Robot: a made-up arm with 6 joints. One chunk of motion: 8 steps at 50 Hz.
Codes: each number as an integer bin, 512 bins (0 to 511) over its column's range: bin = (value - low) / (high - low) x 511, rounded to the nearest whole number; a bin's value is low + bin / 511 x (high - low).
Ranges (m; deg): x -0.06..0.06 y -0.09..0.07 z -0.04..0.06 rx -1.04..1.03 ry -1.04..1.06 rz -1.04..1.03
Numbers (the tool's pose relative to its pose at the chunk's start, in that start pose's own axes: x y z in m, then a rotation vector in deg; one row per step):
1: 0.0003 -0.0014 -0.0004 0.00 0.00 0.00
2: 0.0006 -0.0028 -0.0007 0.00 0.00 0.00
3: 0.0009 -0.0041 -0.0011 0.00 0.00 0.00
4: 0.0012 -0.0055 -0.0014 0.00 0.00 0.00
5: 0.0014 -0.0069 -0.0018 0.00 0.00 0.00
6: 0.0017 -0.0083 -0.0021 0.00 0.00 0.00
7: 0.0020 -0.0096 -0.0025 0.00 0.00 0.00
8: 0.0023 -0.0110 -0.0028 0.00 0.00 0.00
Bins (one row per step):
1: 257 283 202 257 253 257
2: 258 278 201 257 253 257
3: 259 274 199 257 253 257
4: 261 270 197 257 253 257
5: 261 265 195 257 253 257
6: 263 261 194 257 253 257
7: 264 257 192 257 253 257
8: 265 252 190 257 253 257

